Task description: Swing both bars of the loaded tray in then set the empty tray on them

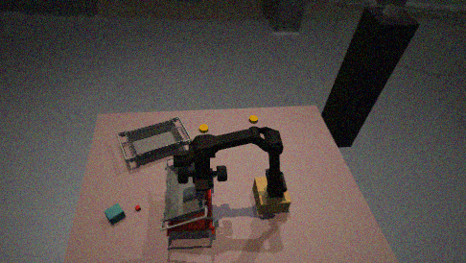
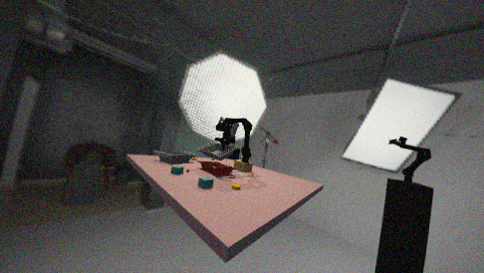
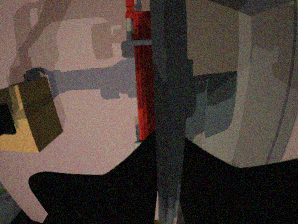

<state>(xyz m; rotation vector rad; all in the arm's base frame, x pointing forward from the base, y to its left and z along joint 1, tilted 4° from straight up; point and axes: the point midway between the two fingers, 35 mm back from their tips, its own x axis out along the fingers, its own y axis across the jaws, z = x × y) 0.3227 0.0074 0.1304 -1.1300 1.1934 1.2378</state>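
My gripper tip is 70 mm short of the grey tray. Round my gripper tip: red block 280 mm ahead, 30 mm to the right, 170 mm below.
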